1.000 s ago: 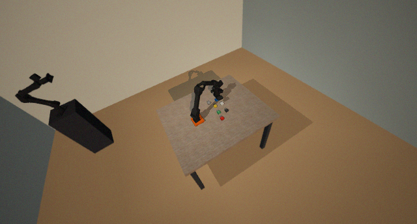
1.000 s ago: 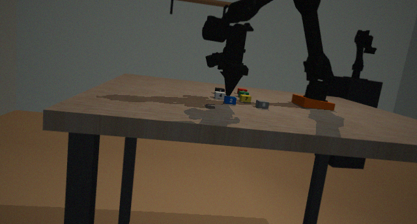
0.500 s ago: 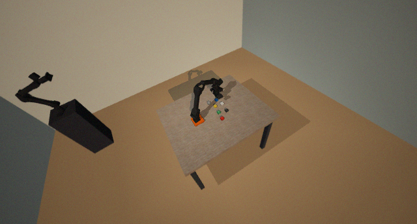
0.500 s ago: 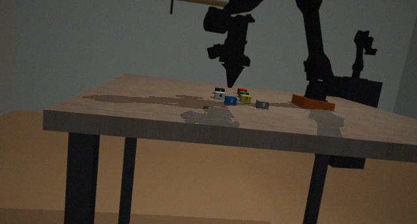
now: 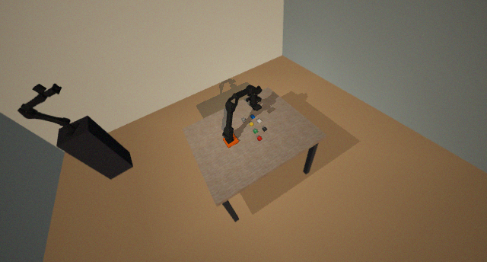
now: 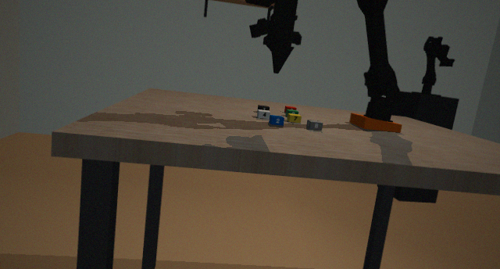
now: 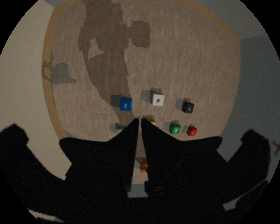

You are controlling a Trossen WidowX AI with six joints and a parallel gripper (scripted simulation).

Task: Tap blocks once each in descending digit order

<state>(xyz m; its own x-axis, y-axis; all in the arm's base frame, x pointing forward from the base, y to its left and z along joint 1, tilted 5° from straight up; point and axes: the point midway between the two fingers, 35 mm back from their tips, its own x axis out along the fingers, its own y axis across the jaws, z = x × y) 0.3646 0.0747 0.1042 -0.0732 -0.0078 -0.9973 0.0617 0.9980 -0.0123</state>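
My gripper tip is now 17 cm to the left of the black block, 12 cm above it and 2 cm past it. Also, from my gripper tip: yellow block 12 cm below, 8 cm behind, 4 cm to the right; blue block 12 cm below, 3 cm to the left, 1 cm behind; white block 12 cm below, 6 cm to the right.
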